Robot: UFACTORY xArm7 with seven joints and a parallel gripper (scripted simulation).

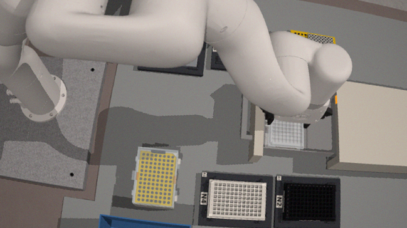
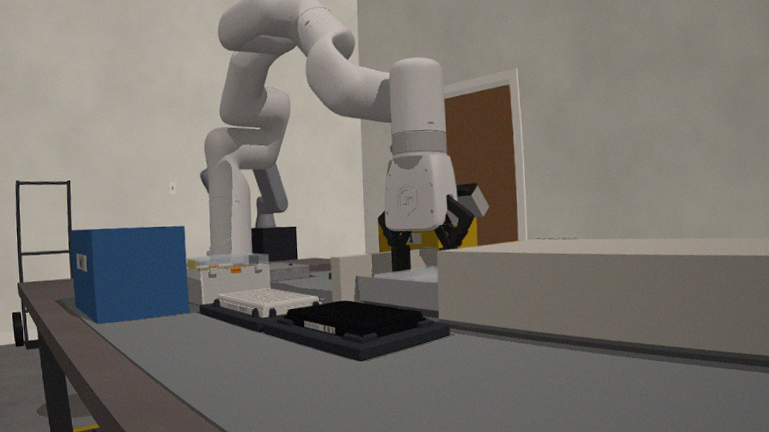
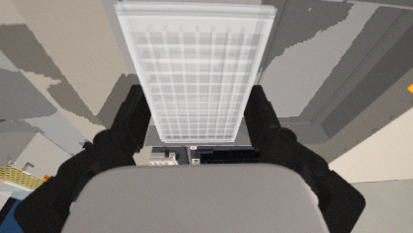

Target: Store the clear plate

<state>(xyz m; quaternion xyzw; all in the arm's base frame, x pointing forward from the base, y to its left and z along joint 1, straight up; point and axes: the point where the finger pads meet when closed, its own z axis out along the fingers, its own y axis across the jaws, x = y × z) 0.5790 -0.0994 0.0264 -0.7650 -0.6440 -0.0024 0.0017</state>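
Right now my hand is 1 cm above the clear plate. From my hand the other things lie so: black plate (19 cm to the right, 4 cm ahead, 3 cm below); yellow rack (17 cm to the left, 9 cm ahead, 1 cm above); drawer (3 cm ahead, 2 cm below, 1 cm to the right).
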